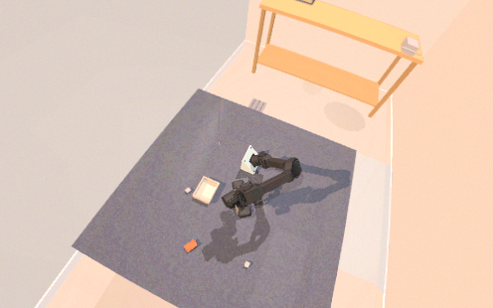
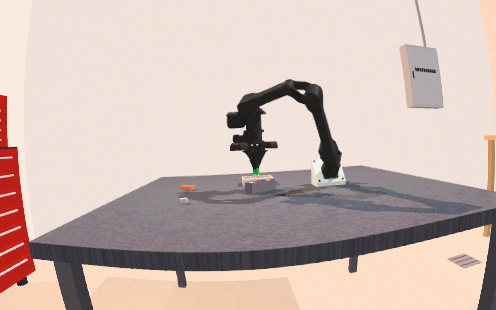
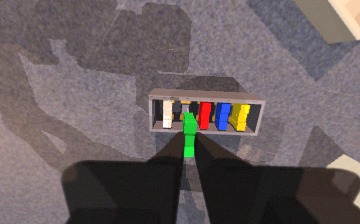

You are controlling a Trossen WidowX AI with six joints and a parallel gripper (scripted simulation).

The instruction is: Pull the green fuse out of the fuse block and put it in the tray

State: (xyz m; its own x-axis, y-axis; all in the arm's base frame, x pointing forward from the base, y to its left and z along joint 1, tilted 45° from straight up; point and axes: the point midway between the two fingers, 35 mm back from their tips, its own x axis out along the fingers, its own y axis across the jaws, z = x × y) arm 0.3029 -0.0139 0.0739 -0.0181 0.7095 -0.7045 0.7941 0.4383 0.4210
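My gripper tip is now 210 mm to the left of the tray, 80 mm above it and 10 mm past it. The rest, counted from my gripper tip: orange block: 290 mm ahead, 140 mm to the right, 80 mm below; green fuse: 10 mm below.
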